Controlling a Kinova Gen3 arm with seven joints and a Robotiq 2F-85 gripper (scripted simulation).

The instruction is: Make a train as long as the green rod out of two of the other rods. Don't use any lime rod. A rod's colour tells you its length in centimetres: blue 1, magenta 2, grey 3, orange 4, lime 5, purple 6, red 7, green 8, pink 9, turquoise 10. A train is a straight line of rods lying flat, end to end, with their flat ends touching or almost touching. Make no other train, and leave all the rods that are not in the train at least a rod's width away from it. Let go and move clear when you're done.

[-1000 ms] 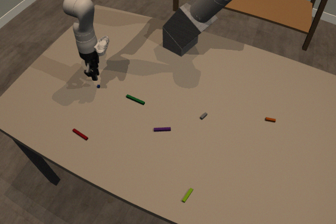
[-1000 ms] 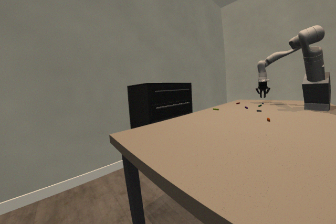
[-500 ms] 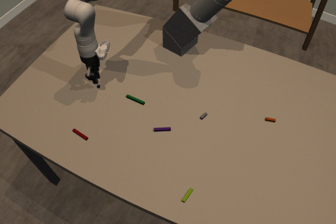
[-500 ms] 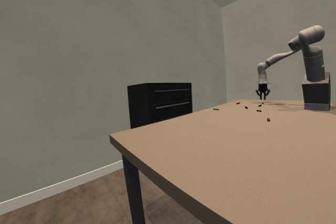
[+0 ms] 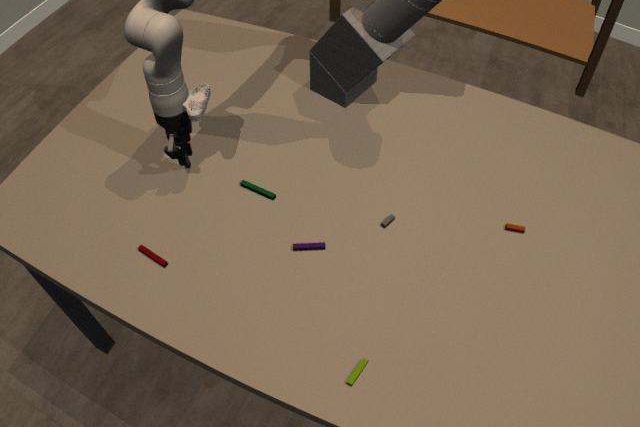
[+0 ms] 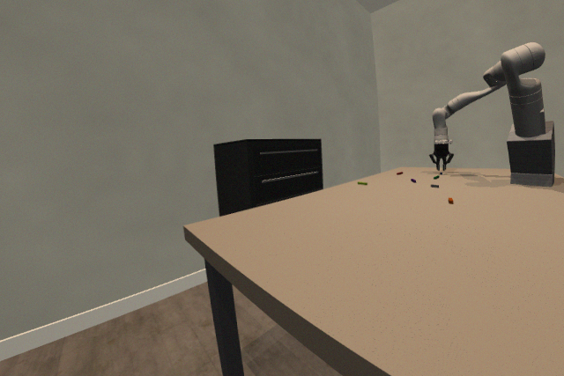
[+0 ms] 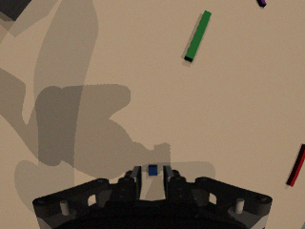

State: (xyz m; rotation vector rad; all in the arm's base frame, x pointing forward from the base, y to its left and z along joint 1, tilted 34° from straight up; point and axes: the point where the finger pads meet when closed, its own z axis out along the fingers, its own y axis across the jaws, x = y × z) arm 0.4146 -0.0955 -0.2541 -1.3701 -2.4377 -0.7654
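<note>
My hand is 40 mm above the blue rod. Also, from my hand: green rod: 170 mm to the left, 40 mm below, 30 mm behind; red rod: 210 mm ahead, 100 mm to the left, 40 mm below; purple rod: 330 mm to the left, 40 mm below, 20 mm ahead.
</note>
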